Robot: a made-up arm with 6 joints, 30 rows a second.
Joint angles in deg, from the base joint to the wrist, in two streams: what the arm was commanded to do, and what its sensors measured. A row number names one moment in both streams.
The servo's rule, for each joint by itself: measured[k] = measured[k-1] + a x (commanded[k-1-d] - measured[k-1]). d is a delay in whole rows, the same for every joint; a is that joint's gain. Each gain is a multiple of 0.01, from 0.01 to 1. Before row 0 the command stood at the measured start. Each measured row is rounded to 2 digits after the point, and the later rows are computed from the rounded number. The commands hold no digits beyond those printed.
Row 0, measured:
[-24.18 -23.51 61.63 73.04 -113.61 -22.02]
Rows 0 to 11, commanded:
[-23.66 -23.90 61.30 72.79 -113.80 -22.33]
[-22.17 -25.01 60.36 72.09 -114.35 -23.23]
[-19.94 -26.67 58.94 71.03 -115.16 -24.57]
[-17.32 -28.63 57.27 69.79 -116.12 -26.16]
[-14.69 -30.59 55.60 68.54 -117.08 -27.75]
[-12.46 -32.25 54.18 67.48 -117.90 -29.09]
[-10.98 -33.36 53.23 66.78 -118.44 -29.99]
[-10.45 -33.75 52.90 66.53 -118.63 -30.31]
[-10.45 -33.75 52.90 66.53 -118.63 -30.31]
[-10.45 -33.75 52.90 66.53 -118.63 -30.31]
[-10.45 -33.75 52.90 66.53 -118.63 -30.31]
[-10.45 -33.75 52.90 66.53 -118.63 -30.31]
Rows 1 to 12, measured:
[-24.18 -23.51 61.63 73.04 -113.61 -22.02]
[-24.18 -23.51 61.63 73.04 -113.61 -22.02]
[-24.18 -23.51 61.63 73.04 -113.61 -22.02]
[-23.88 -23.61 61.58 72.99 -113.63 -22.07]
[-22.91 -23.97 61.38 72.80 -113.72 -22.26]
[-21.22 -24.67 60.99 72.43 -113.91 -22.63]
[-19.00 -25.70 60.39 71.88 -114.20 -23.19]
[-16.54 -26.97 59.62 71.18 -114.57 -23.92]
[-14.21 -28.34 58.75 70.40 -115.00 -24.75]
[-12.37 -29.65 57.87 69.64 -115.45 -25.59]
[-11.28 -30.72 57.07 68.99 -115.86 -26.35]
[-10.81 -31.51 56.40 68.47 -116.22 -26.98]
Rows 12 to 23, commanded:
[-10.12 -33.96 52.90 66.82 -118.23 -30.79]
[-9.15 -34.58 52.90 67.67 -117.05 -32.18]
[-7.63 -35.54 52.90 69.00 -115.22 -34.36]
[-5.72 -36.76 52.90 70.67 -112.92 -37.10]
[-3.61 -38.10 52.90 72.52 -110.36 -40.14]
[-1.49 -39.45 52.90 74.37 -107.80 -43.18]
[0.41 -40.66 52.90 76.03 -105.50 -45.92]
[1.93 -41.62 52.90 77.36 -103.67 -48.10]
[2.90 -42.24 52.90 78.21 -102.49 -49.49]
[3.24 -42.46 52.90 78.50 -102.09 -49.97]
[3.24 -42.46 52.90 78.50 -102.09 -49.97]
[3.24 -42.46 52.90 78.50 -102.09 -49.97]
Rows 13 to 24, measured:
[-10.60 -32.09 55.84 68.06 -116.53 -27.51]
[-10.51 -32.52 55.37 67.74 -116.80 -27.96]
[-10.48 -32.84 54.97 67.49 -117.04 -28.34]
[-10.27 -33.13 54.64 67.35 -117.19 -28.73]
[-9.63 -33.51 54.36 67.42 -117.17 -29.28]
[-8.49 -34.04 54.13 67.75 -116.92 -30.09]
[-6.91 -34.75 53.93 68.36 -116.40 -31.21]
[-5.03 -35.62 53.77 69.23 -115.61 -32.64]
[-3.01 -36.62 53.63 70.31 -114.59 -34.33]
[-1.06 -37.67 53.51 71.51 -113.41 -36.18]
[0.64 -38.70 53.41 72.74 -112.14 -38.09]
[1.93 -39.62 53.33 73.89 -110.89 -39.91]

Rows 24 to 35, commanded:
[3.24 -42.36 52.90 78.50 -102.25 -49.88]
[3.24 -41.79 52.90 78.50 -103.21 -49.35]
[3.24 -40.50 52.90 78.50 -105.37 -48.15]
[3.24 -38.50 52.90 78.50 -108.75 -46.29]
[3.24 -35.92 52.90 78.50 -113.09 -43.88]
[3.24 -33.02 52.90 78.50 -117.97 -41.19]
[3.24 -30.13 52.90 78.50 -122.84 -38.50]
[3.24 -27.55 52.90 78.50 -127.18 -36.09]
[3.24 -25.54 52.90 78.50 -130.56 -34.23]
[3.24 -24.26 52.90 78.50 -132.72 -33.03]
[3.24 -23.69 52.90 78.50 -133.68 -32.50]
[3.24 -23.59 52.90 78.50 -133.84 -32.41]
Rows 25 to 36, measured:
[2.68 -40.36 53.26 74.86 -109.75 -41.52]
[3.00 -40.91 53.20 75.62 -108.75 -42.87]
[3.14 -41.31 53.15 76.22 -107.88 -44.01]
[3.20 -41.58 53.11 76.70 -107.15 -44.95]
[3.22 -41.63 53.08 77.08 -106.64 -45.65]
[3.23 -41.34 53.05 77.38 -106.47 -46.05]
[3.24 -40.60 53.03 77.62 -106.77 -46.09]
[3.24 -39.38 53.01 77.80 -107.59 -45.74]
[3.24 -37.73 52.99 77.95 -108.94 -45.01]
[3.24 -35.75 52.98 78.07 -110.75 -43.97]
[3.24 -33.62 52.97 78.16 -112.89 -42.71]
[3.24 -31.52 52.96 78.23 -115.19 -41.35]

